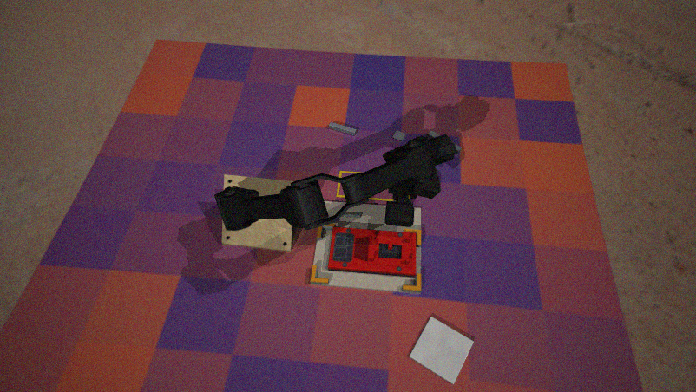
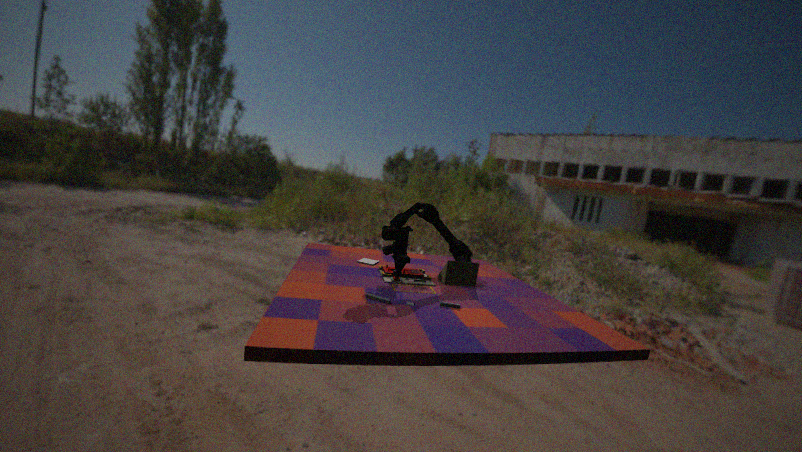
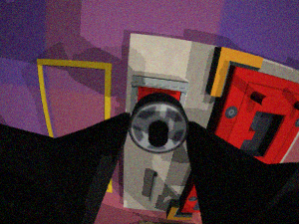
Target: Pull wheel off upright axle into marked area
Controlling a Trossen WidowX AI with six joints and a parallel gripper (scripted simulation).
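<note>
Right now the upright axle is 10 mm below my gripper tip. The rest, counted from my gripper tip: small grey bar (260 mm to the left, 100 mm ahead, 40 mm below); then wheel (right at my gripper tip).
</note>
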